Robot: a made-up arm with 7 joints.
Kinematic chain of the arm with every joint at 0, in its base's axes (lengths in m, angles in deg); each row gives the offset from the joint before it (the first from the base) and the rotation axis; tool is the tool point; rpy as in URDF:
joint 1: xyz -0.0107 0.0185 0.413 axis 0 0.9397 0.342
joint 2: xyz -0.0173 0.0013 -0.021 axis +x
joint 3: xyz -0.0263 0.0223 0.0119 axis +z
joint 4: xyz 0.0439 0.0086 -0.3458 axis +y
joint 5: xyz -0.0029 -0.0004 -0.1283 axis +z
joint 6: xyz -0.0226 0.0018 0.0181 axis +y
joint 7: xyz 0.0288 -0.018 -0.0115 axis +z
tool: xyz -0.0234 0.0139 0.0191 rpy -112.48 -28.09 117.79
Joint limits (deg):
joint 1: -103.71..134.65
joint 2: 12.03..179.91
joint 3: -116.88..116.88
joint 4: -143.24..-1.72
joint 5: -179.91..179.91
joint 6: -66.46..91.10
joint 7: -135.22..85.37
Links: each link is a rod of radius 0.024 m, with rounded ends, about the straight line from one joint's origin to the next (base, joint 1, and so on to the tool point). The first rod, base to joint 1, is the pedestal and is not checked.
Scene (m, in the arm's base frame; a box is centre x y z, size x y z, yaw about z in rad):
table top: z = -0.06
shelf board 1: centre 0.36 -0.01 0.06 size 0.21 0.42 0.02 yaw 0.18
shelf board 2: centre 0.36 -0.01 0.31 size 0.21 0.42 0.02 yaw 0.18
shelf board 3: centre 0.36 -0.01 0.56 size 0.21 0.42 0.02 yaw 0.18
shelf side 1: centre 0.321 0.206 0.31 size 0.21 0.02 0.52 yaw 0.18
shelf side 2: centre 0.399 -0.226 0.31 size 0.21 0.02 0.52 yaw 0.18
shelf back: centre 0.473 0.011 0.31 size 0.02 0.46 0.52 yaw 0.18
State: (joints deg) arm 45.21 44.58 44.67 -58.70 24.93 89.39 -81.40
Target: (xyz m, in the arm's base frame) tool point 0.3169 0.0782 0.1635
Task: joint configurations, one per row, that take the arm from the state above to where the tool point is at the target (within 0.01 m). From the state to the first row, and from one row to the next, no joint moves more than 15 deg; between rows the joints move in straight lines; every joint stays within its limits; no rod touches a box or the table.
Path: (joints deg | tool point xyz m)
1: 34.78 38.07 32.17 -73.06 25.81 87.69 -83.65 | -0.1279 0.3628 0.1630
2: 24.35 31.56 19.67 -87.41 26.70 85.98 -85.89 | -0.0324 0.2981 0.1146
3: 13.91 25.05 7.17 -101.77 27.58 84.28 -88.14 | 0.0537 0.2149 0.1027
4: 3.48 18.54 -5.34 -116.12 28.46 82.57 -90.39 | 0.1139 0.1257 0.1233
5: -6.95 12.03 -17.84 -130.48 29.35 80.87 -92.64 | 0.1395 0.0459 0.1635
6: -12.95 12.03 -13.57 -119.08 29.19 82.94 -91.43 | 0.1881 0.0521 0.1586
7: -18.94 12.03 -9.29 -107.69 29.02 85.02 -90.23 | 0.2343 0.0604 0.1573
8: -24.94 12.03 -5.02 -96.30 28.86 87.10 -89.02 | 0.2775 0.0694 0.1591
9: -30.94 12.03 -0.75 -84.91 28.70 89.18 -87.82 | 0.3169 0.0782 0.1635

